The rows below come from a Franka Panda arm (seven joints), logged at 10 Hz.
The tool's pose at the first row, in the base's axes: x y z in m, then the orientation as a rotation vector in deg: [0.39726, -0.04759, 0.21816, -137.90, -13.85, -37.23]
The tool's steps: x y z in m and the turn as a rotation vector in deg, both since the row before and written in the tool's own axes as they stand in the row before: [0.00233, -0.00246, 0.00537, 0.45, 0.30, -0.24]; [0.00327, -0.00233, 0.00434, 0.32, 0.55, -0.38]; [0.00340, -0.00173, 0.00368, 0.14, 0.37, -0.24]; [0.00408, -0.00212, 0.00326, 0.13, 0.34, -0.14]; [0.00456, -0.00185, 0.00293, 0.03, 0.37, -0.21]
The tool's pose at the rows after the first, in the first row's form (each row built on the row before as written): [0.40058, -0.04231, 0.21697, -137.36, -14.14, -37.57]; [0.40433, -0.03774, 0.21695, -136.85, -14.46, -38.31]; [0.40812, -0.03404, 0.21719, -136.58, -14.63, -38.82]; [0.41218, -0.03029, 0.21831, -136.32, -14.69, -39.25]; [0.41660, -0.02696, 0.21980, -136.15, -14.79, -39.77]
